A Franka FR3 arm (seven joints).
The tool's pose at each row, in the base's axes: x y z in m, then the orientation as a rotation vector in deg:
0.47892, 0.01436, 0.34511, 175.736, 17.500, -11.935
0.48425, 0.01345, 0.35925, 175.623, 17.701, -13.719
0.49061, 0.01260, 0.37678, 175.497, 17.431, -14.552
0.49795, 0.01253, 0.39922, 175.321, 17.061, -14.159
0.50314, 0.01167, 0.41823, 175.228, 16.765, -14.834
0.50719, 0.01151, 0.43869, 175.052, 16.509, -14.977
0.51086, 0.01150, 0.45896, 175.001, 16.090, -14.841
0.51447, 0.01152, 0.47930, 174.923, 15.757, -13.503
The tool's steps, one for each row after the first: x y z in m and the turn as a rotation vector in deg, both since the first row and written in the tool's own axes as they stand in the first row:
0.00304, 0.00250, -0.01462, 0.140, -1.144, -0.169
0.00662, 0.00528, -0.03273, 0.119, -1.698, -0.012
0.01061, 0.00768, -0.05587, -0.129, -1.485, 0.237
0.01285, 0.01029, -0.07530, -0.138, -1.935, 0.415
0.01391, 0.01204, -0.09605, -0.303, -2.059, 0.579
0.01466, 0.01356, -0.11658, -0.392, -1.992, 0.855
0.01534, 0.01505, -0.13718, -0.674, -1.160, 1.103

